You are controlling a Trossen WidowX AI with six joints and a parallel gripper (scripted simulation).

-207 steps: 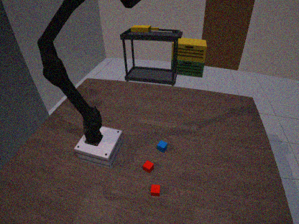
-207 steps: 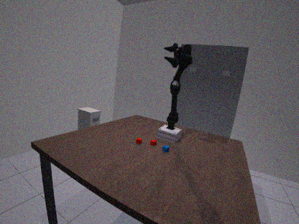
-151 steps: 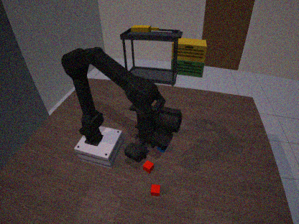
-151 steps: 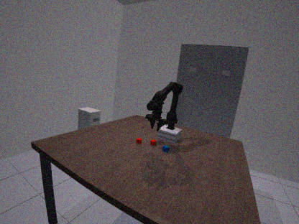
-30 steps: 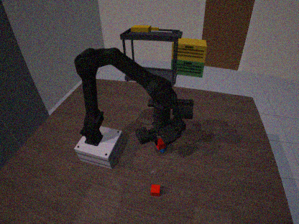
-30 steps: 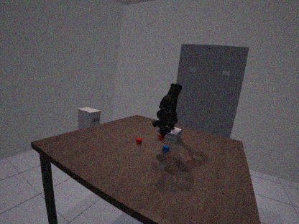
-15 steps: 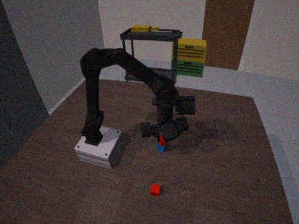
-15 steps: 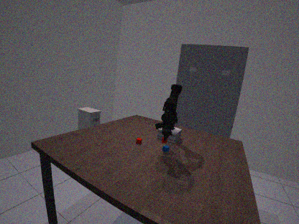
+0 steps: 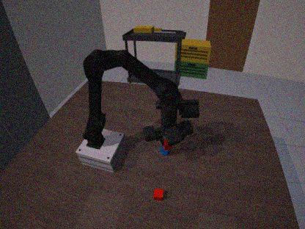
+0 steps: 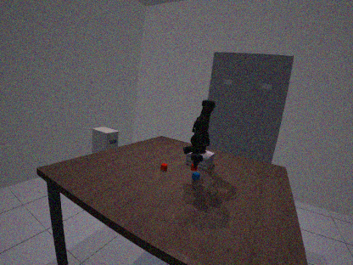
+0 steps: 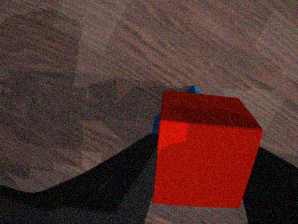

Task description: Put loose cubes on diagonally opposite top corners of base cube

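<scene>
The blue cube lies 60 mm below my gripper tip, 20 mm to the left of it and 10 mm behind it. From my gripper tip the other things lie so: red cube right at my gripper tip.
</scene>
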